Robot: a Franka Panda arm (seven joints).
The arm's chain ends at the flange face. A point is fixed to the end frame.
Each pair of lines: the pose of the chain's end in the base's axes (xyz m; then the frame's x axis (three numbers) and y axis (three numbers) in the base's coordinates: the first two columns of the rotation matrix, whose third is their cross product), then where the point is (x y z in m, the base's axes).
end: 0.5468 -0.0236 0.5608 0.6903 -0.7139 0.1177 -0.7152 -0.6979 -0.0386
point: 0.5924 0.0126 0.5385
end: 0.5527 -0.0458 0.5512 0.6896 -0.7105 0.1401 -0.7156 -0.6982 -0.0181
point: 0.5983 -0.0103 0.5279
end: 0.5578 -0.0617 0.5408 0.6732 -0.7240 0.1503 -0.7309 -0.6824 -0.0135
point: 0.6043 -0.0275 0.5173
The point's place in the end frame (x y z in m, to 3 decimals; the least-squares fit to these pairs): 0.003 -0.057 0.025
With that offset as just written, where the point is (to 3 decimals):
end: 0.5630 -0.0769 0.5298 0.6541 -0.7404 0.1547 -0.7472 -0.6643 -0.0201
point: 0.610 -0.044 0.507
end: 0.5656 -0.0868 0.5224 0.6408 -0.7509 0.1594 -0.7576 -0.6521 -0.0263
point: 0.614 -0.054 0.500
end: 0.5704 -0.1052 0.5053 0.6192 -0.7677 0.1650 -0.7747 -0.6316 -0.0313
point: 0.620 -0.074 0.483
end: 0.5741 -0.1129 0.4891 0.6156 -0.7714 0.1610 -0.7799 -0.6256 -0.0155
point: 0.623 -0.082 0.466
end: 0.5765 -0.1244 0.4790 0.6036 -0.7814 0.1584 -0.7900 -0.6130 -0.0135
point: 0.626 -0.095 0.456
